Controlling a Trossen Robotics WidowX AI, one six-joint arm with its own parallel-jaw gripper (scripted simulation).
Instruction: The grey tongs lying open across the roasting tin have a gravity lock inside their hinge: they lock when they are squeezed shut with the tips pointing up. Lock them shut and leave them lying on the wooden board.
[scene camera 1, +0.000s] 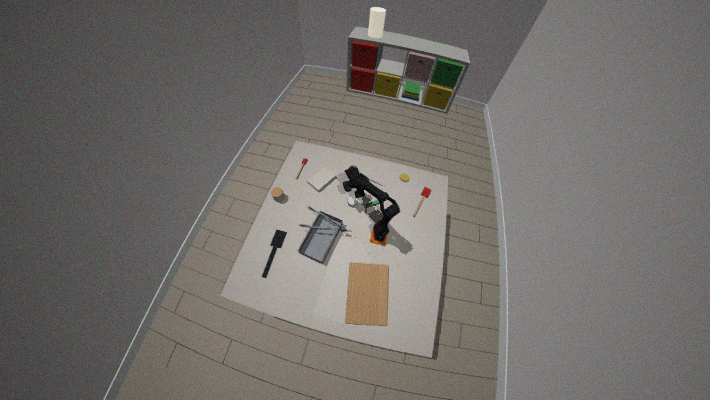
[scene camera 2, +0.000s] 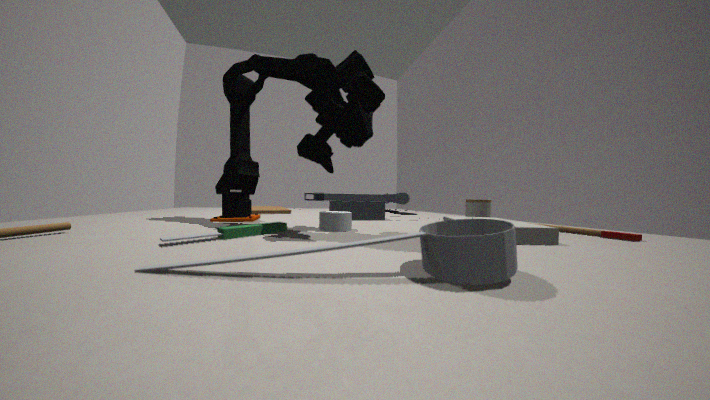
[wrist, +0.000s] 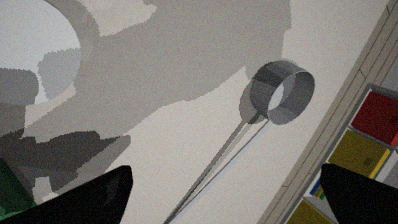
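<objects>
Roasting tin (scene camera 2: 361, 210), same spot as (scene camera 1: 330, 217).
</objects>
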